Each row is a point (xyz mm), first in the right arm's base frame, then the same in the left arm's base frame.
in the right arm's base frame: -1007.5 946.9 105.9
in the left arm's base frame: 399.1 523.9 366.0
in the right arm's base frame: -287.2 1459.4 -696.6
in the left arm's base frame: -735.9 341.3 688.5
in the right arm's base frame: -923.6 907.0 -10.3
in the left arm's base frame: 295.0 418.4 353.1
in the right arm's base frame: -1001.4 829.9 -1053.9
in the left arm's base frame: -72.7 -401.3 895.3
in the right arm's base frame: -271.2 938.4 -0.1
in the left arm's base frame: -241.9 496.5 -10.6
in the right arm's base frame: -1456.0 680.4 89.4
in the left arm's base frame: 857.9 296.8 467.8
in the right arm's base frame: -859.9 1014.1 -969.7
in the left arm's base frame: -221.0 -204.0 884.6
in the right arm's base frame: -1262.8 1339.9 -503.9
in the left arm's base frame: 186.7 326.8 1078.4
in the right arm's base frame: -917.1 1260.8 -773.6
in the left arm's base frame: -182.6 102.5 969.5
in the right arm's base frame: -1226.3 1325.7 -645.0
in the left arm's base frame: 100.2 217.0 1122.1
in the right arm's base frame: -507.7 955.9 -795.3
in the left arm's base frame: -407.5 -89.6 552.9
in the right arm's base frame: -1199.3 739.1 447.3
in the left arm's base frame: 785.0 617.2 168.7
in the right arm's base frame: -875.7 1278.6 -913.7
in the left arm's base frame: -284.8 15.5 1029.9
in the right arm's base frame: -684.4 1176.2 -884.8
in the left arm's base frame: -388.0 -18.6 839.9
